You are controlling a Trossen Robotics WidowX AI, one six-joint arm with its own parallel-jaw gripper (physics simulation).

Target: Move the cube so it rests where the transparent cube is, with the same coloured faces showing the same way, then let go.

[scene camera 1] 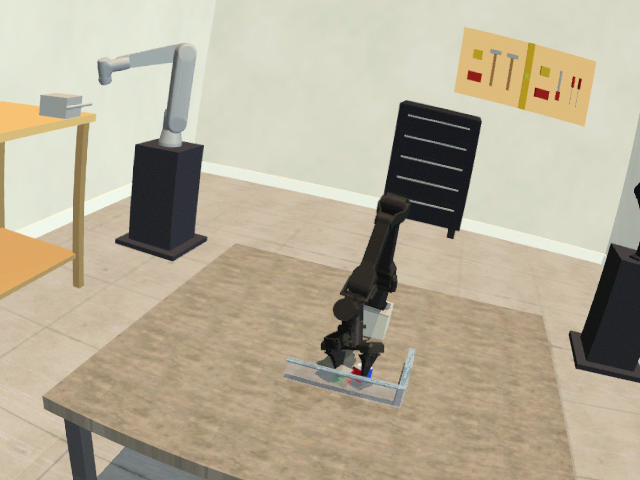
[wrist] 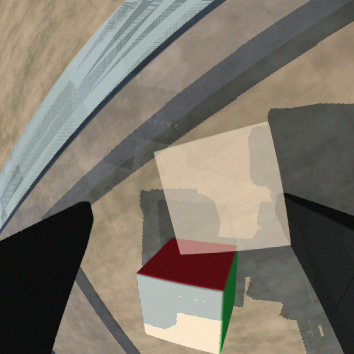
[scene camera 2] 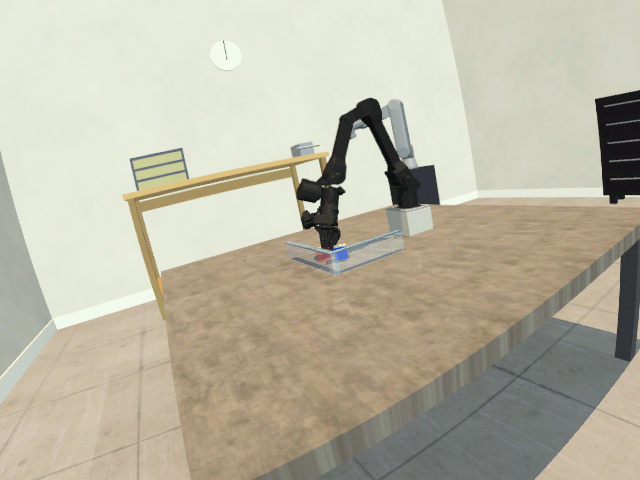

Scene:
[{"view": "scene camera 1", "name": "my gripper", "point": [350,378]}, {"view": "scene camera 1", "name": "L-shaped fence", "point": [348,384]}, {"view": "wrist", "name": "my gripper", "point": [185,206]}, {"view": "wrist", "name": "L-shaped fence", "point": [137,74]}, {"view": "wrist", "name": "transparent cube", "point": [223,192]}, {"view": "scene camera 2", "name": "my gripper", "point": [325,254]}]

